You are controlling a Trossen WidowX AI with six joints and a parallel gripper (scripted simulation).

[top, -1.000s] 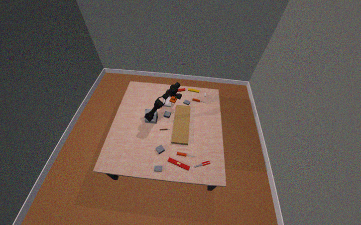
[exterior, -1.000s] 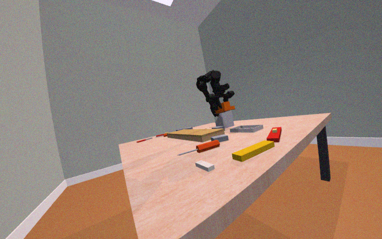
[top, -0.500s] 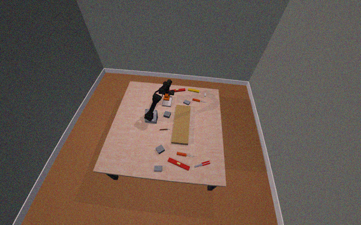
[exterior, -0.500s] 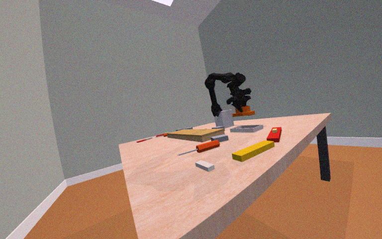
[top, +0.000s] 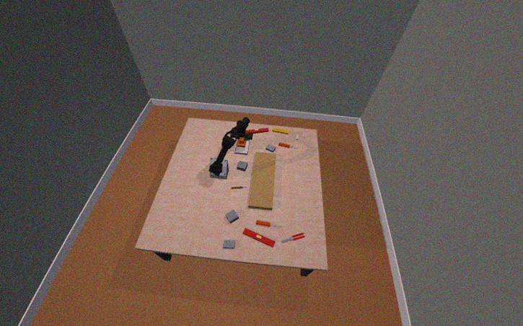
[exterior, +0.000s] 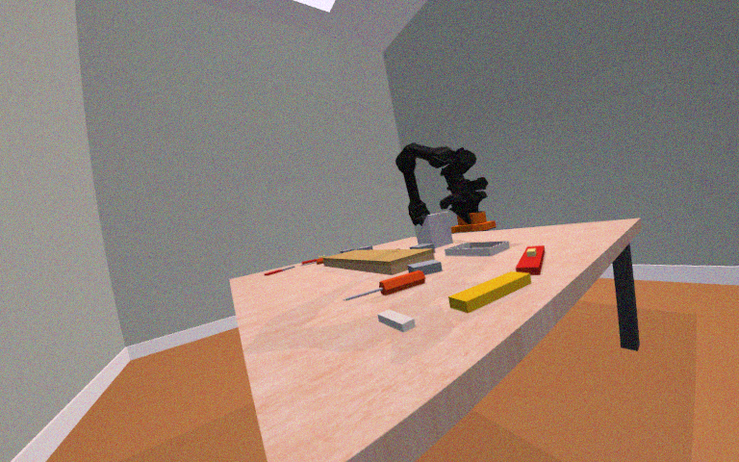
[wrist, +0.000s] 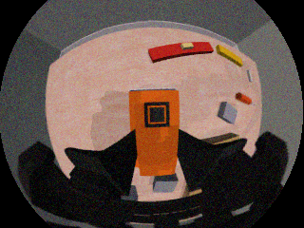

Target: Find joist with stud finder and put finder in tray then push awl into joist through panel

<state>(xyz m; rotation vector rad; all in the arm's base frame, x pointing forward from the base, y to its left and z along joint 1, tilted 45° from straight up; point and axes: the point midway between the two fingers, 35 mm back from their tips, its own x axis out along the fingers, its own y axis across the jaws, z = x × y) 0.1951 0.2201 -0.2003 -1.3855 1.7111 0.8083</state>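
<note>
Right now my gripper tip is 10 mm to the left of the grey tray and 80 mm above it. Also, from my gripper tip: yellow bar (370 mm ahead, 190 mm to the left, 90 mm below); square indicator (20 mm to the left, 30 mm above); stud finder (10 mm to the left, 20 mm above).
</note>
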